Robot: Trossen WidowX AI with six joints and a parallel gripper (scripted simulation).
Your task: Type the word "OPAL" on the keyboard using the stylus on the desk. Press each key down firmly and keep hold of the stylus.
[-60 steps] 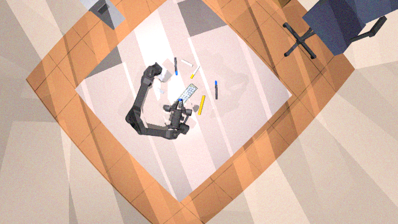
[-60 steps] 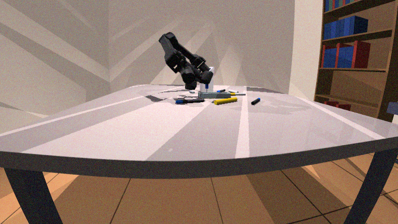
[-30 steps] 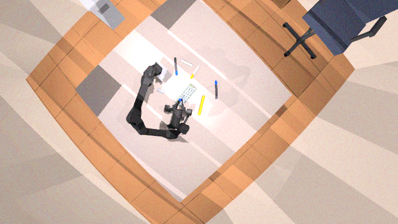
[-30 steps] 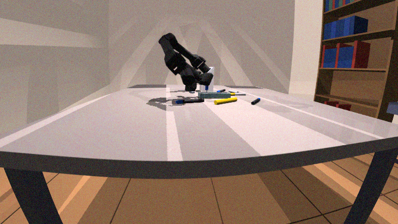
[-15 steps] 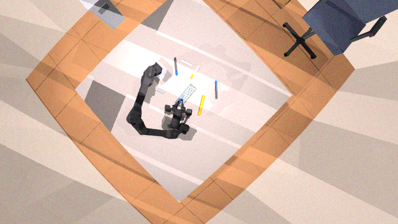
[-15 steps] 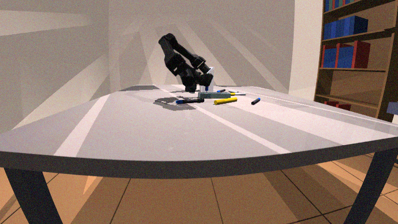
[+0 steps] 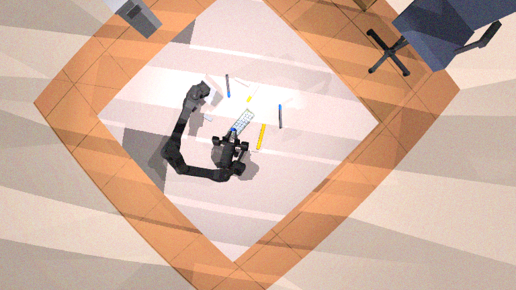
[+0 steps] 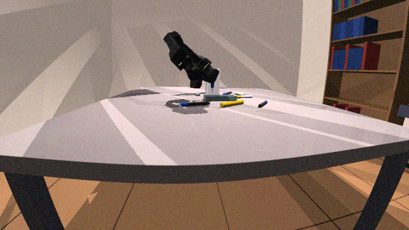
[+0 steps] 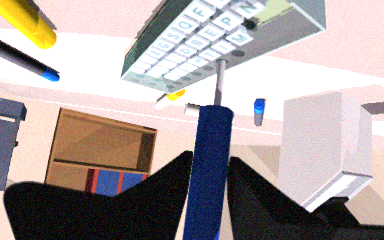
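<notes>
Right now my gripper tip is 210 mm to the right of the yellow-tipped pen, 90 mm above it and 80 mm past it. Round my gripper tip: blue stylus: 10 mm below; yellow marker: 130 mm ahead, 90 mm below, 80 mm to the left.
</notes>
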